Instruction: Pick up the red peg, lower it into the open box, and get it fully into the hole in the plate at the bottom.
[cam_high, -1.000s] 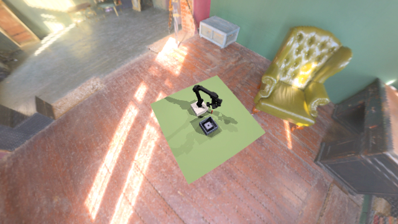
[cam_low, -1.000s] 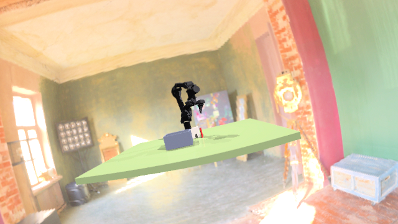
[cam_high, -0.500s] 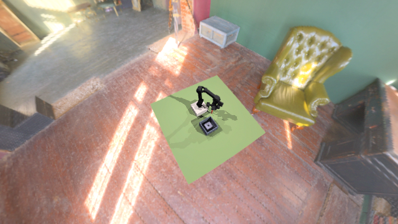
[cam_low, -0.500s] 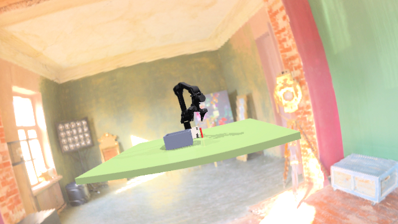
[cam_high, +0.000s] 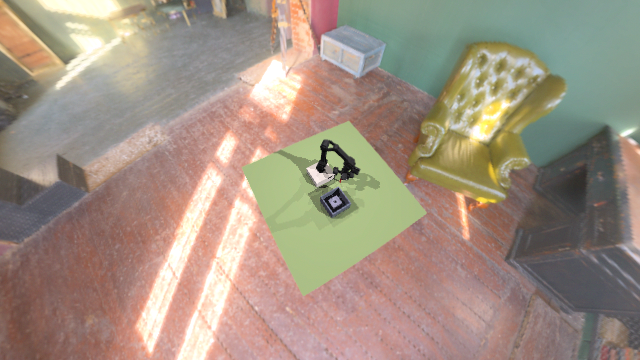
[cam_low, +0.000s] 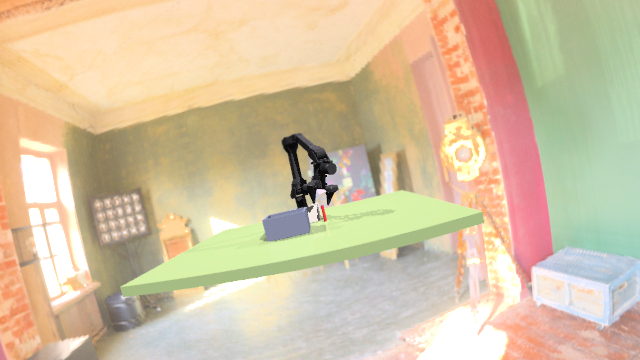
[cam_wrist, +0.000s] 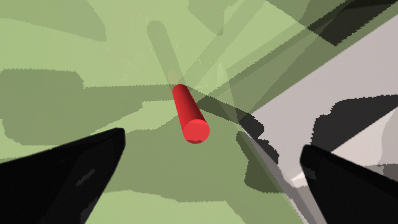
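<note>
My gripper tip is now 10 mm short of the red peg and 50 mm above it. The rest, counted from my gripper tip: grey box 160 mm ahead, 170 mm to the right, 60 mm below; light plate 160 mm ahead, 170 mm to the right, 40 mm below.
</note>
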